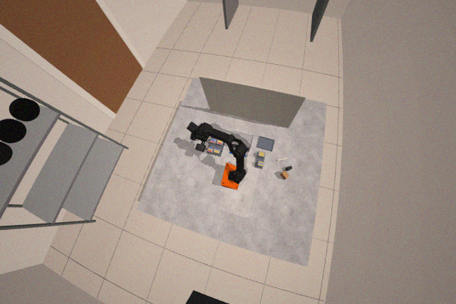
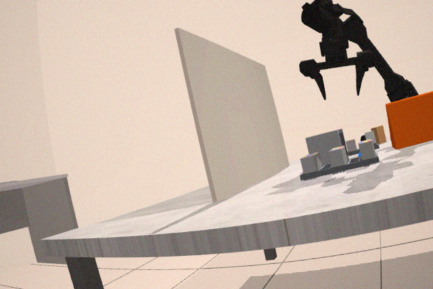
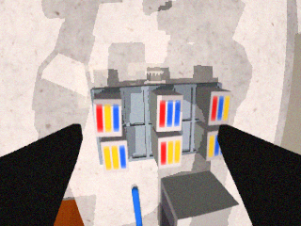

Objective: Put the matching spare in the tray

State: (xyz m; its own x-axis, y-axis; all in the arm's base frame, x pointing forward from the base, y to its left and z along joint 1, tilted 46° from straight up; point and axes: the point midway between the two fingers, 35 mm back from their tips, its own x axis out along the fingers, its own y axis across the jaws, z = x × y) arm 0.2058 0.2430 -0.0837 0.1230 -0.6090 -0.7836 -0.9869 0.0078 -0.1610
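Now: the grey mounted unit 80 mm ahead of my gripper tip, 240 mm to the right of it and 120 mm below it. The rest, counted from my gripper tip: tall panel (320 mm ahead, 270 mm to the right, 50 mm above); small tan block (120 mm behind, 610 mm to the right, 140 mm below).
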